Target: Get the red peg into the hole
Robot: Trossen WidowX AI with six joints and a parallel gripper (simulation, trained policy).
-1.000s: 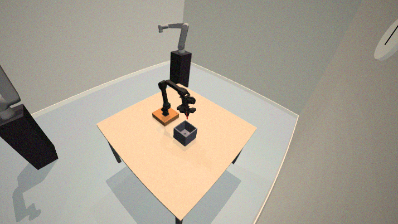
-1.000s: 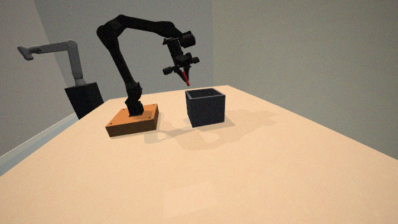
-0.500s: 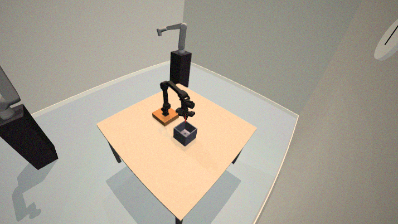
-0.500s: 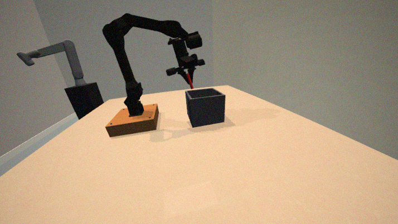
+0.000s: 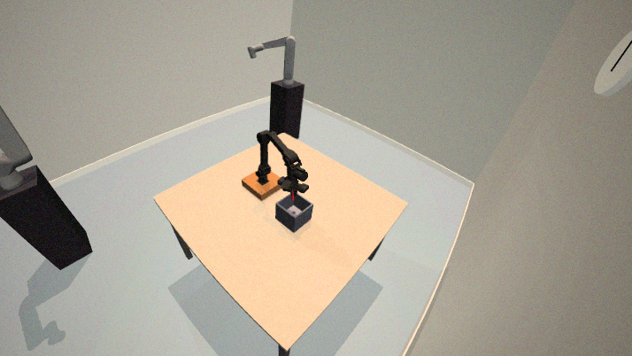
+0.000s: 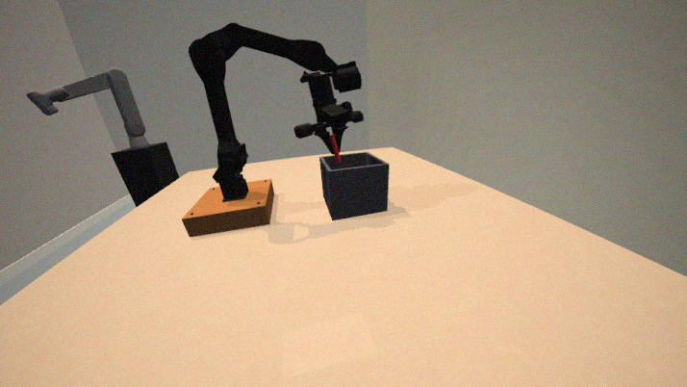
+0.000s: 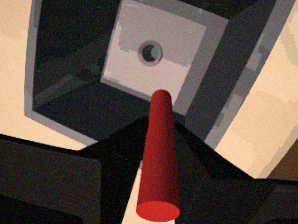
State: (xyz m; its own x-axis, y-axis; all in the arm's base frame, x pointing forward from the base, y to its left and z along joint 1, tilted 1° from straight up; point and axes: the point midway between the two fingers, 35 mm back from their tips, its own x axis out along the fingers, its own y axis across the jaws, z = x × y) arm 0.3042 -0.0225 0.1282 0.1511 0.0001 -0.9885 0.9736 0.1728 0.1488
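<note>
The plate is 4 cm ahead of my gripper tip, 3 cm to the right of it and 11 cm below it. Round my gripper tip: red peg: 1 cm above.
</note>
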